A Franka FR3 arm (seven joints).
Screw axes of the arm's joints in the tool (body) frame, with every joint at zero. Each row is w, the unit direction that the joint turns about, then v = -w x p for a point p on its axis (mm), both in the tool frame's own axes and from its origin. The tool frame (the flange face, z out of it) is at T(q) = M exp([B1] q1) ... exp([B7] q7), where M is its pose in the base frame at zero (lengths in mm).
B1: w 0 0 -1 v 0 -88 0
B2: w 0 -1 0 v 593 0 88
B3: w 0 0 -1 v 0 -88 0
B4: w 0 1 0 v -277 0 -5.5
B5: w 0 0 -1 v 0 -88 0
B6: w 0 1 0 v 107 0 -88
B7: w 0 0 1 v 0 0 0
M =
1 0 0 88
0 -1 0 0
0 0 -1 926
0 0 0 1
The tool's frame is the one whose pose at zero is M.
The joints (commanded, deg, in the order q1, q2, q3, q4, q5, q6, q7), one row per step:
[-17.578, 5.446, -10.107, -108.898, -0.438, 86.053, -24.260]
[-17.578, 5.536, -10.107, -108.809, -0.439, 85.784, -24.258]
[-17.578, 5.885, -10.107, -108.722, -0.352, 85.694, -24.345]
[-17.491, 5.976, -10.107, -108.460, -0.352, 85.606, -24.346]
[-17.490, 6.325, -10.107, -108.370, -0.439, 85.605, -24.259]
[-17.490, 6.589, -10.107, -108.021, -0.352, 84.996, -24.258]
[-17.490, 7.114, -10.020, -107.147, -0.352, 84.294, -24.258]
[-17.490, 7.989, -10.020, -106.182, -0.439, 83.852, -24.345]
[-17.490, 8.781, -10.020, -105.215, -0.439, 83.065, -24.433]
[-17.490, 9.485, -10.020, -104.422, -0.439, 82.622, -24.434]
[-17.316, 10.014, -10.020, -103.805, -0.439, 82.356, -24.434]
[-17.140, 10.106, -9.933, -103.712, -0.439, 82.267, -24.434]
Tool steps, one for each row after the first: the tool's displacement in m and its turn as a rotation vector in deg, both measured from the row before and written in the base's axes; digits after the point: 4 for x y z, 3 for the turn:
[-0.0001, 0.0001, -0.0003, 0.108, 0.246, -0.006]
[0.0007, -0.0001, -0.0026, 0.214, 0.281, 0.040]
[0.0012, 0.0003, 0.0010, -0.053, -0.068, 0.091]
[0.0007, -0.0004, -0.0025, -0.044, 0.309, -0.037]
[0.0004, 0.0001, -0.0002, 0.267, 0.446, -0.046]
[0.0026, -0.0002, 0.0012, 0.087, 0.346, 0.086]
[0.0035, -0.0016, -0.0013, -0.009, 0.390, 0.120]
[0.0028, -0.0010, -0.0007, 0.194, 0.578, 0.075]
[0.0028, -0.0011, -0.0010, 0.050, 0.361, 0.007]
[0.0030, 0.0006, -0.0006, -0.003, 0.193, 0.182]
[0.0014, 0.0021, -0.0003, 0.040, 0.080, 0.261]

